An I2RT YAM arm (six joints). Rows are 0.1 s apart.
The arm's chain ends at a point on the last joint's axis. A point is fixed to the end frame.
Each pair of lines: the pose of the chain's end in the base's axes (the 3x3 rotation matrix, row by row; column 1 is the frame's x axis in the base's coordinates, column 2 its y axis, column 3 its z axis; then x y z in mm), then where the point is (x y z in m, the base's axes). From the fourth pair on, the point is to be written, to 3 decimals.
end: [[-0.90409 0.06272 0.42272], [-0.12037 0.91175 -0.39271], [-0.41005 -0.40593 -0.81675]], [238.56 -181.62 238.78]
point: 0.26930 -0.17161 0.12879
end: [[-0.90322 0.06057 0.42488], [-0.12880 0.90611 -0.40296], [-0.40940 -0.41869 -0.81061]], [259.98 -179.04 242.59]
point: 0.29083 -0.17050 0.13251
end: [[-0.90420 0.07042 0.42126], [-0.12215 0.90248 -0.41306], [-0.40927 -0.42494 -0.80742]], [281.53 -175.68 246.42]
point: 0.31256 -0.16823 0.13631
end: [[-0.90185 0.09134 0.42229], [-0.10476 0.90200 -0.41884], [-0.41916 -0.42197 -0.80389]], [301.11 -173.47 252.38]
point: 0.333 -0.166 0.143
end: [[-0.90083 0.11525 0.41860], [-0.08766 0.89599 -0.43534], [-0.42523 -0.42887 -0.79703]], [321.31 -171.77 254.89]
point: 0.355 -0.166 0.145
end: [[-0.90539 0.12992 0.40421], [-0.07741 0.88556 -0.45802], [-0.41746 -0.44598 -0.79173]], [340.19 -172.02 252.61]
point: 0.373 -0.169 0.143
